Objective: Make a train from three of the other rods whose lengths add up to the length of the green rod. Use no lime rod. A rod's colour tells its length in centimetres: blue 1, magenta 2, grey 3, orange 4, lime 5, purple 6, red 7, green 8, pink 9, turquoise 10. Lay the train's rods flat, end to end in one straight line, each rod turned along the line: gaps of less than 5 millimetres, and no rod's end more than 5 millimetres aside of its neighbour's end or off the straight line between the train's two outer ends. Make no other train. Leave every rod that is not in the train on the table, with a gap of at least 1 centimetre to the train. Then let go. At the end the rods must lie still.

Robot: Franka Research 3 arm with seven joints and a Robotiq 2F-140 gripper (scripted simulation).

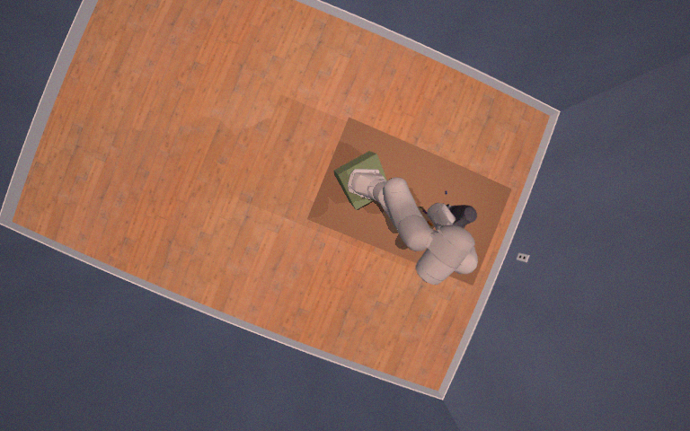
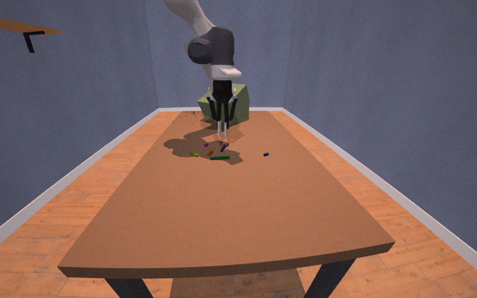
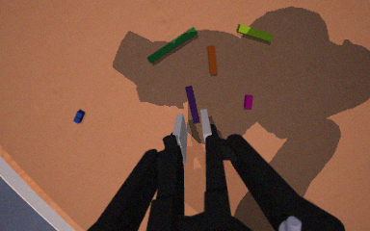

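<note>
The purple rod lies 100 mm below my hand. From my hand the other things lie so: green rod 100 mm below, 90 mm ahead, 40 mm to the right; then orange rod 100 mm below, 70 mm to the right, 30 mm ahead; then magenta rod 100 mm below, 70 mm to the right, 50 mm behind.
</note>
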